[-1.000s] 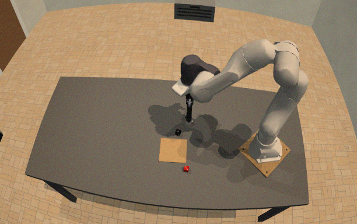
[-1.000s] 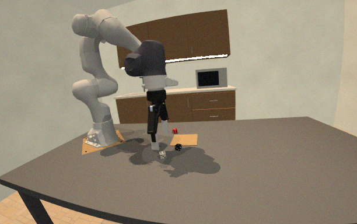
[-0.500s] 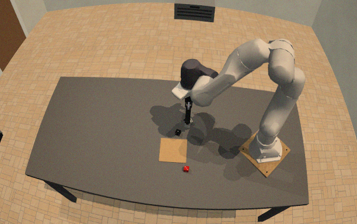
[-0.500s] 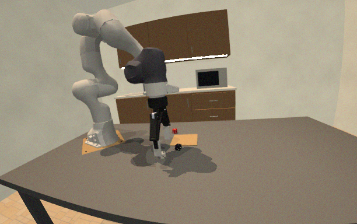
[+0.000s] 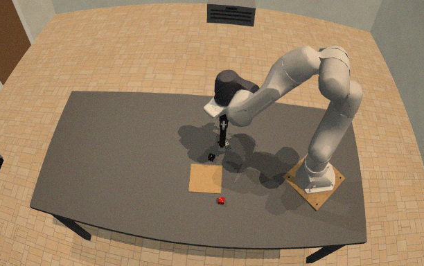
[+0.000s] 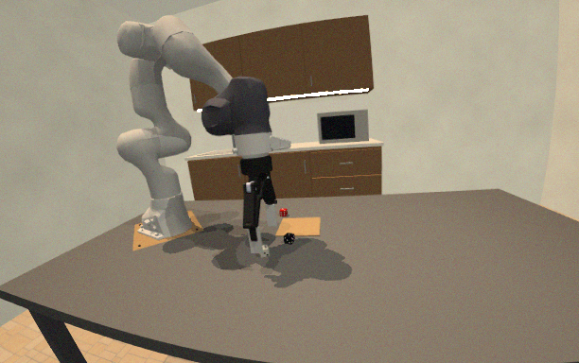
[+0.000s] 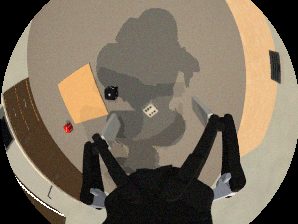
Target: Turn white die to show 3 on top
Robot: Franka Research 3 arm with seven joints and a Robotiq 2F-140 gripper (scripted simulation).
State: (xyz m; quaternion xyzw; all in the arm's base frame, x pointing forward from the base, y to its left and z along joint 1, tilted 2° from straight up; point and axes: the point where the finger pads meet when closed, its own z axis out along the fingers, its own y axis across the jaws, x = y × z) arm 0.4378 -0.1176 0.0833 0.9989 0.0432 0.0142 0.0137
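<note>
My hand is 9 cm to the right of the black die, 6 cm above it and 4 cm short of it. From my hand the other things lie so: red die 30 cm to the left, 6 cm below, 4 cm behind; then white die 6 cm below, 2 cm behind, 1 cm to the left; then tan mat 20 cm to the left, 7 cm below, 4 cm ahead.
</note>
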